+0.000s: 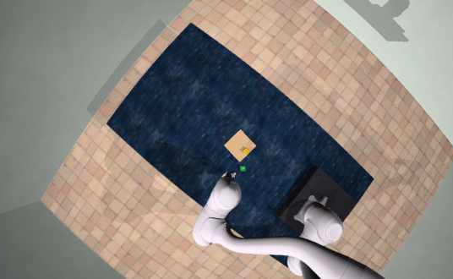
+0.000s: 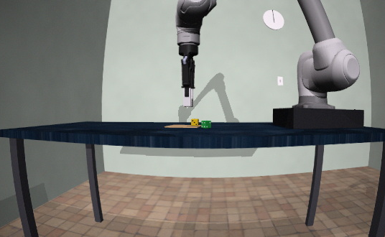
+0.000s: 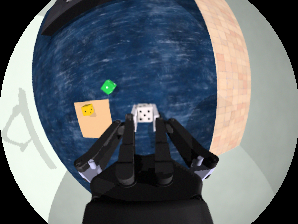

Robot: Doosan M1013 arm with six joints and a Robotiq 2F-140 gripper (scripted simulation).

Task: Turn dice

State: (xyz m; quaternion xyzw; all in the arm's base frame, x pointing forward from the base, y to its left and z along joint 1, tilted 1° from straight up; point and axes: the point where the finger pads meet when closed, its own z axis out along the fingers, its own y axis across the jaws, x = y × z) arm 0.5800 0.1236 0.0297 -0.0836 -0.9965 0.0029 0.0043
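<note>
My gripper is now 30 mm short of the tan mat, 190 mm to the left of it and 120 mm above it. From my hand the other things lie so: white die (20 mm below); green die (70 mm behind, 90 mm to the right, 100 mm below); yellow die (20 mm behind, 180 mm to the right, 100 mm below).
</note>
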